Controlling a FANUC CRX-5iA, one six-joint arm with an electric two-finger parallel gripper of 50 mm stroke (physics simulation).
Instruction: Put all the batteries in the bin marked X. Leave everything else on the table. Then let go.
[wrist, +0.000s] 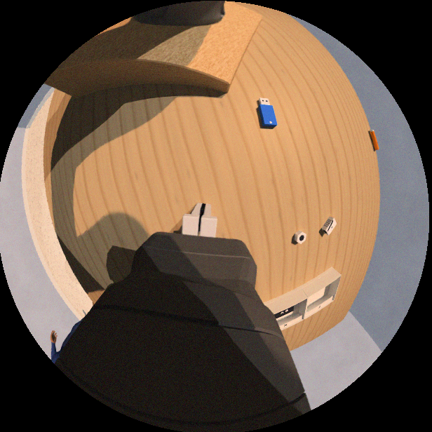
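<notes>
My gripper is shut with nothing between its fingers, above the wooden table. An orange battery shows small at the far right edge of the table; whether it rests on the table or past the edge I cannot tell. The white bin tray is at the lower right, partly hidden by the gripper body. A black piece with white marks lies in the compartment marked X. The compartment to its right shows a pale floor.
A blue USB stick lies at the upper right of the table. A white nut and a small white slotted piece lie above the tray. A wooden block with a dark round base stands at the top. Part of a blue-clad figure shows at lower left.
</notes>
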